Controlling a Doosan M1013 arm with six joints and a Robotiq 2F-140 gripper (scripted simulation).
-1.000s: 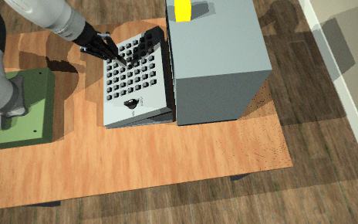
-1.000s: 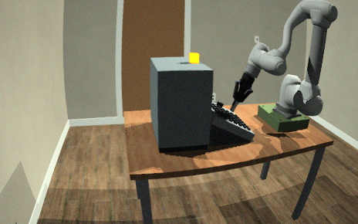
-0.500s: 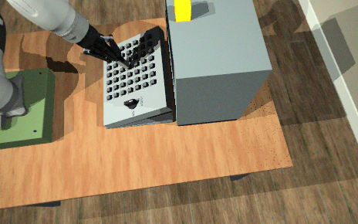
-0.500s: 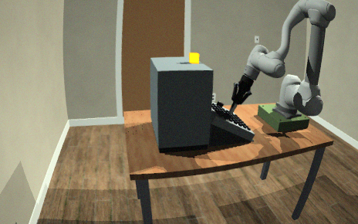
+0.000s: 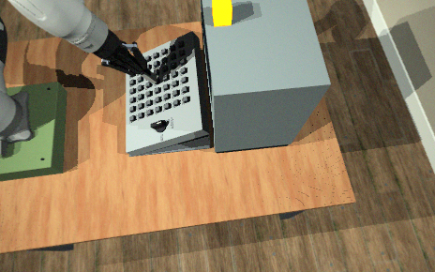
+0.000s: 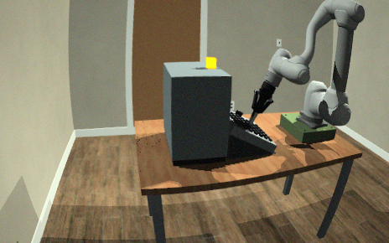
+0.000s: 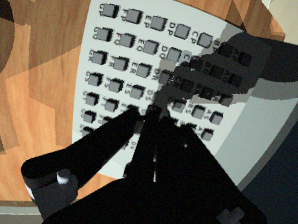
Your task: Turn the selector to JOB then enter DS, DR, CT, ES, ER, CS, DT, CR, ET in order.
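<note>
The black selector knob is 1 cm behind my hand, 16 cm to the right of it and 3 cm below it. The rest, counted from my hand: grey sloped keypad: 3 cm ahead, 6 cm to the right, 8 cm below.
</note>
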